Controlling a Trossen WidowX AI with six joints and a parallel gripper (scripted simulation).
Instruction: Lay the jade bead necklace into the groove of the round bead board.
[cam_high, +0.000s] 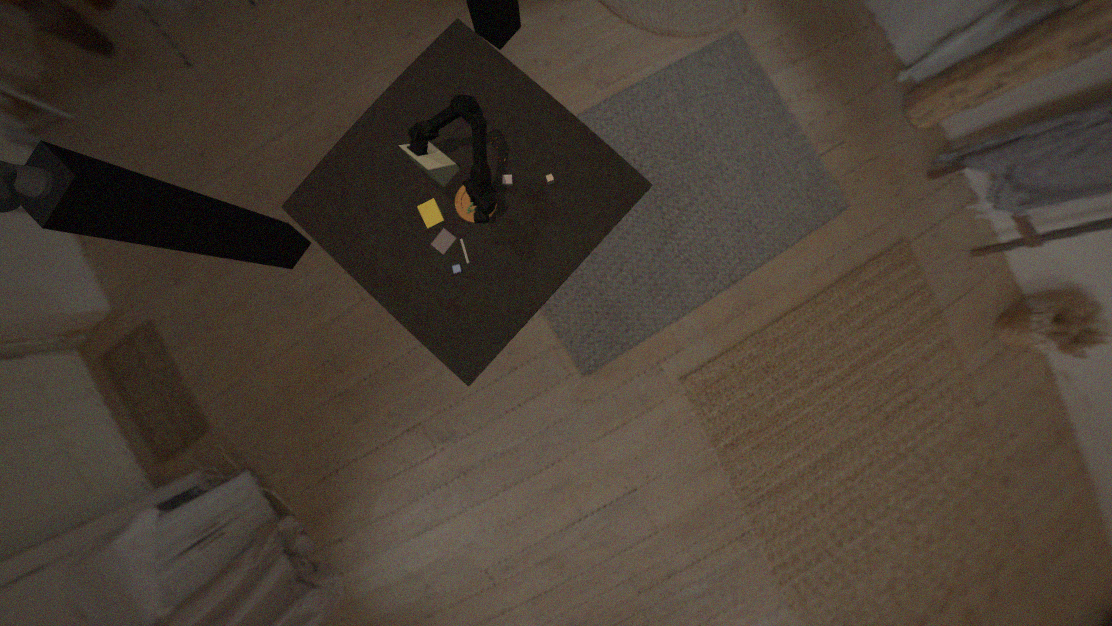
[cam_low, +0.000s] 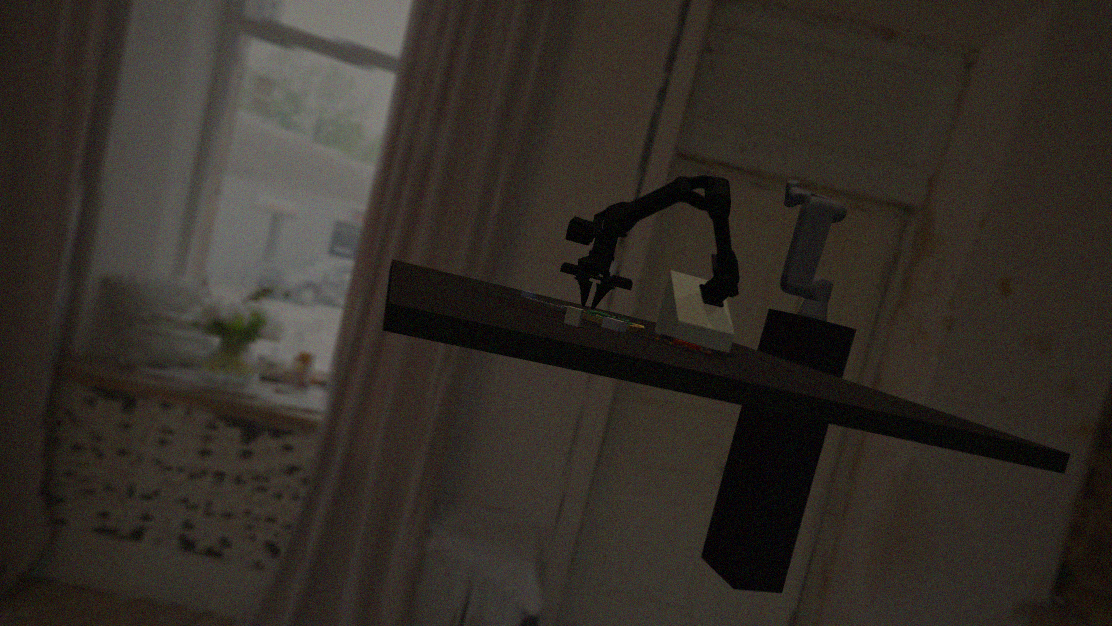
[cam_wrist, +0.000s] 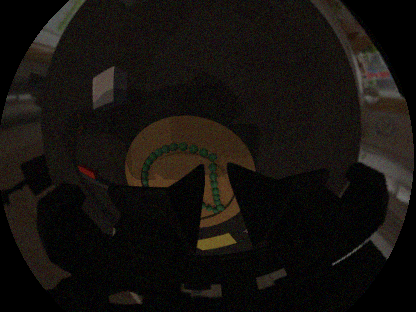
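The round bead board lies 6 cm behind my gripper tip and 2 cm below it. Round my gripper tip: white stick (21 cm to the right, 4 cm ahead, 2 cm below); grey-white block (17 cm to the left, 1 cm below, 1 cm behind); grey square (24 cm to the right, 7 cm behind, 2 cm below).
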